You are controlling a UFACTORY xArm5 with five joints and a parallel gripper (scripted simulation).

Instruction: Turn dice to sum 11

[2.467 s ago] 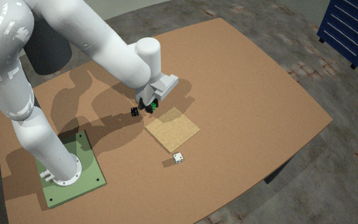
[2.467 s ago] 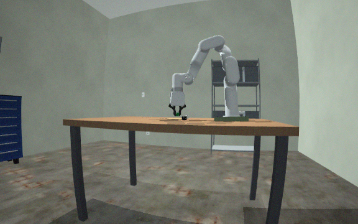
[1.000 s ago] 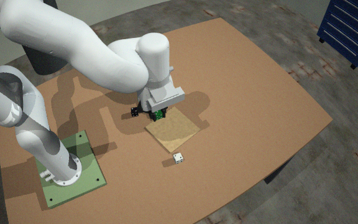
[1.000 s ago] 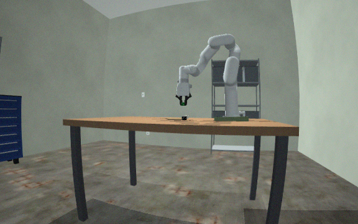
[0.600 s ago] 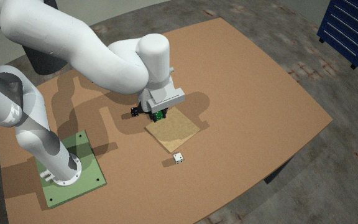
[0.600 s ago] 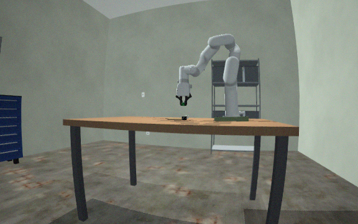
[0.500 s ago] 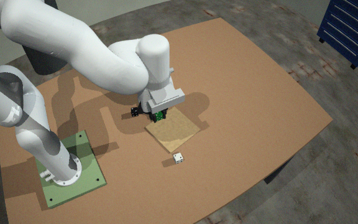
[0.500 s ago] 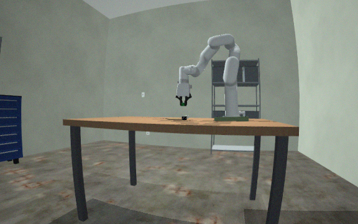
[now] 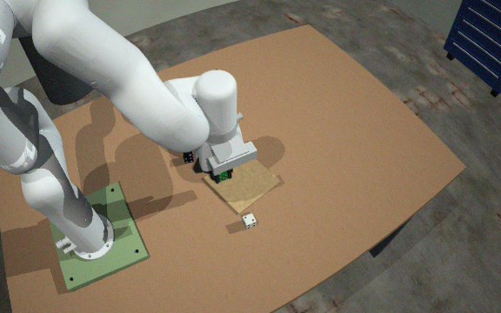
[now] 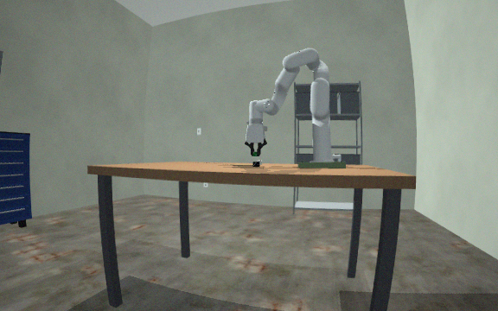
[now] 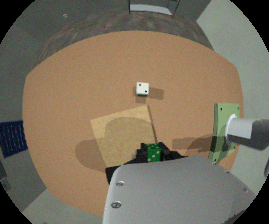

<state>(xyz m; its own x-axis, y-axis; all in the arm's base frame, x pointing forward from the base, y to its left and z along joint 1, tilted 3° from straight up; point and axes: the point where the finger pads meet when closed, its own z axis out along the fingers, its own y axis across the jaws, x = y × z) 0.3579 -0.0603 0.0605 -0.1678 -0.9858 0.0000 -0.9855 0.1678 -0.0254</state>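
Now: hand 5 cm short of the tan mat, 1 cm to the left of it and 7 cm above it. The rest, counted from my hand: green die (1 cm below); white die (1 cm behind, 12 cm to the right, 6 cm below); black die (2 cm behind, 13 cm to the left, 6 cm below).
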